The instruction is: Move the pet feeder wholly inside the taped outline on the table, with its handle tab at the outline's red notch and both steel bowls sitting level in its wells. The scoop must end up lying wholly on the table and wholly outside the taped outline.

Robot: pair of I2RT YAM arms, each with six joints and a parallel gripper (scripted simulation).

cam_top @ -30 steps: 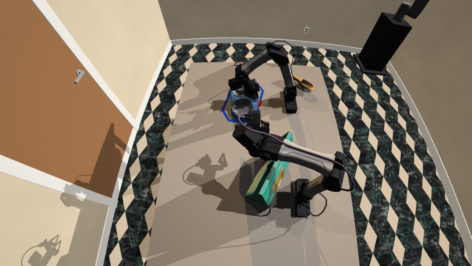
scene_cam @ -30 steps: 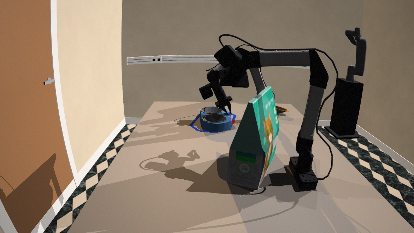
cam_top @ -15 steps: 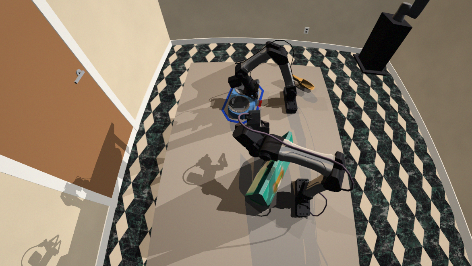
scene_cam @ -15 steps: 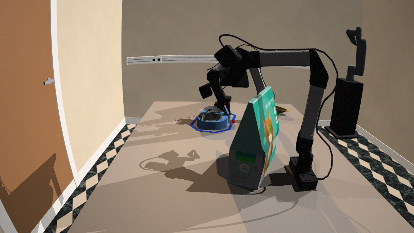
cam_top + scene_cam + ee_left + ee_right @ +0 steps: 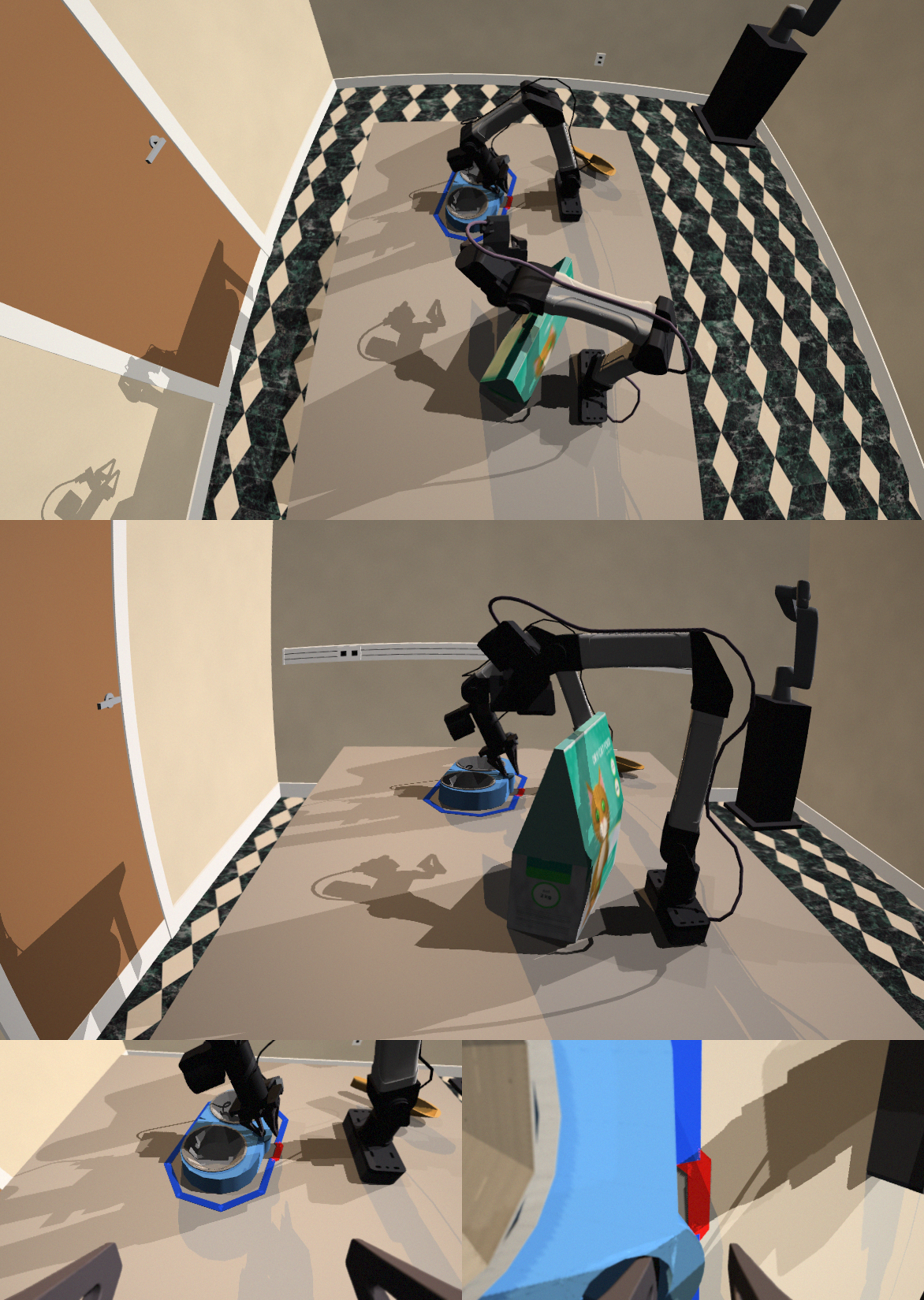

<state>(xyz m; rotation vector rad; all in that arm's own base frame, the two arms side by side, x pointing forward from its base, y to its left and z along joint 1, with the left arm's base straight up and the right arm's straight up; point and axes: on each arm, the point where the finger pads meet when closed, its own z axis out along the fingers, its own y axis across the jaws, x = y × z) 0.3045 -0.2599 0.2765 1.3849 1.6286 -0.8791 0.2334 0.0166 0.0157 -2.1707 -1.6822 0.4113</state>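
Note:
Right now my right hand is 80 mm short of the blue pet feeder, 20 mm to the left of it and 40 mm above it. Also, from my right hand: orange scoop 360 mm behind, 180 mm to the right, 30 mm below; green cat food bag 50 mm behind, 540 mm to the left, 100 mm above; blue taped outline 80 mm ahead, 20 mm to the right, 50 mm below.

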